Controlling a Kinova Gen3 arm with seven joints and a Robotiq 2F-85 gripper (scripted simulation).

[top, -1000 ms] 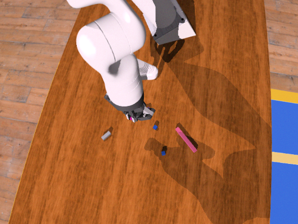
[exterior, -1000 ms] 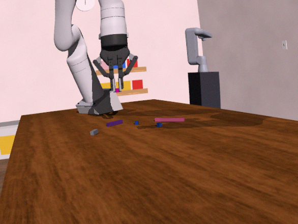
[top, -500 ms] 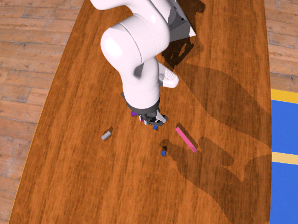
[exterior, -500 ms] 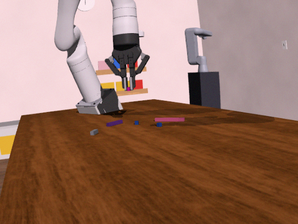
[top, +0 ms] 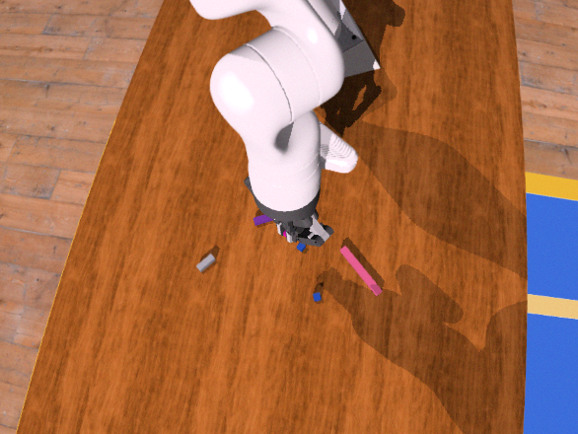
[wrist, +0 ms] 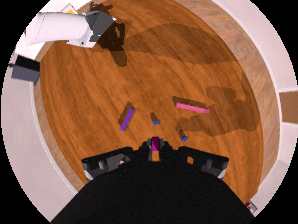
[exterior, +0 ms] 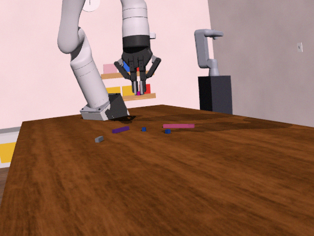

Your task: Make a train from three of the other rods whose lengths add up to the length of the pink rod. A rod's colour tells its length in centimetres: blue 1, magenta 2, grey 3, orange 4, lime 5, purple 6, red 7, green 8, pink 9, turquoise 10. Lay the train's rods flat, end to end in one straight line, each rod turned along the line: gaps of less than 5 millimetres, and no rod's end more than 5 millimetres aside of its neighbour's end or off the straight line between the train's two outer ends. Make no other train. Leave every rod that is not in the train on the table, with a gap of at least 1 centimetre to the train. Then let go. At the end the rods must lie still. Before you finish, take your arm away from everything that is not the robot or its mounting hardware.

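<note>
The purple rod is 6 cm behind my hand, 4 cm to the right of it and 12 cm below it. Round my hand: small blue rod 6 cm ahead, 5 cm to the left, 12 cm below; then magenta rod 1 cm below; then pink rod 11 cm to the left, 12 cm below.
</note>
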